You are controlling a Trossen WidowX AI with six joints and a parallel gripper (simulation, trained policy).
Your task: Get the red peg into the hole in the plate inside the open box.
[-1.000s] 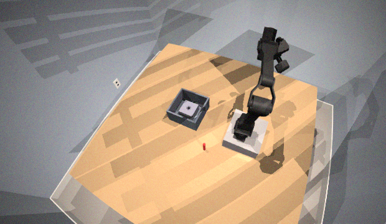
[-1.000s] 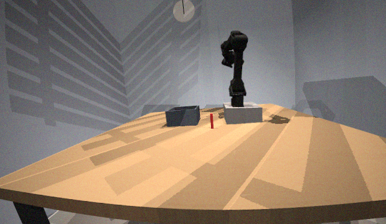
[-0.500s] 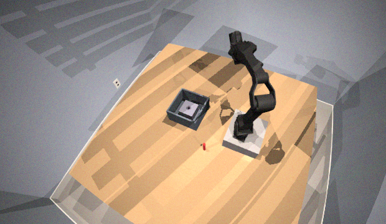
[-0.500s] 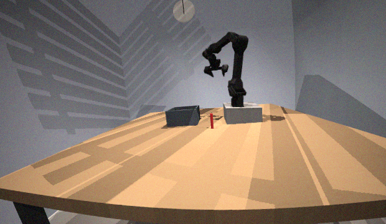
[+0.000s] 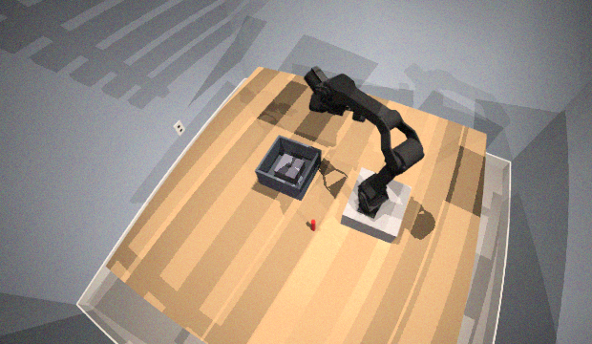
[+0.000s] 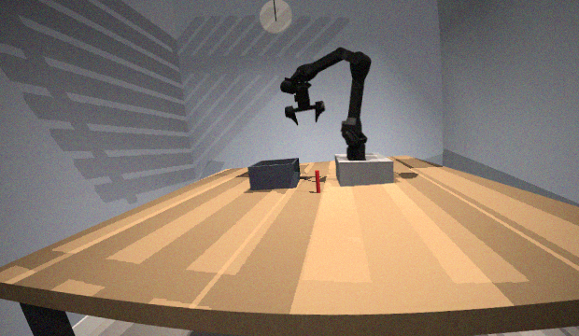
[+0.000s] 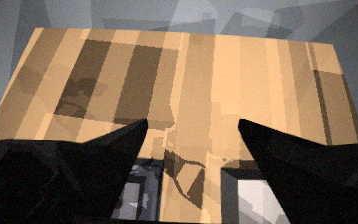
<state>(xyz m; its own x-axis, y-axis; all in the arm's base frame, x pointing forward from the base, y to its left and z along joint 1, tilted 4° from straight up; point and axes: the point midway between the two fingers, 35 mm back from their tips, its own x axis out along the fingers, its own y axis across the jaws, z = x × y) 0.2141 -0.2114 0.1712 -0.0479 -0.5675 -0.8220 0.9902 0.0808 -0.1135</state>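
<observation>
Right now the red peg is 35 cm to the left of my gripper tip, 22 cm below it and 5 cm behind it. Round my gripper tip: dark box 23 cm below, 17 cm to the left, 14 cm ahead; then grey plate 21 cm below, 17 cm to the left, 14 cm ahead.
</observation>
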